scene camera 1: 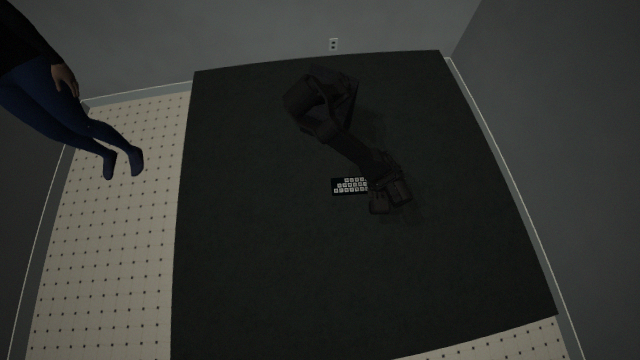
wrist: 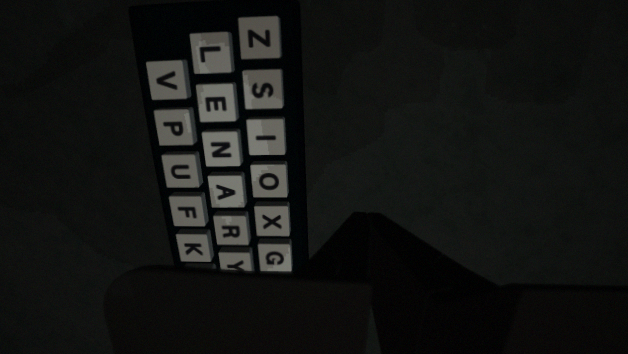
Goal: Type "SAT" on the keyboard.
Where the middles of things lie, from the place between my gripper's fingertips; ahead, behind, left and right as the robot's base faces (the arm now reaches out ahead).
Now: the S key (wrist: 263,88) 5 cm to the left of my hand, 4 cm below it and 2 cm behind it. Also, from my hand: Z key (wrist: 260,37) (7 cm to the left, 4 cm below, 2 cm behind); then N key (wrist: 222,147) (5 cm behind, 4 cm below, 3 cm to the left); then E key (wrist: 217,102) (5 cm to the left, 4 cm below, 4 cm behind).
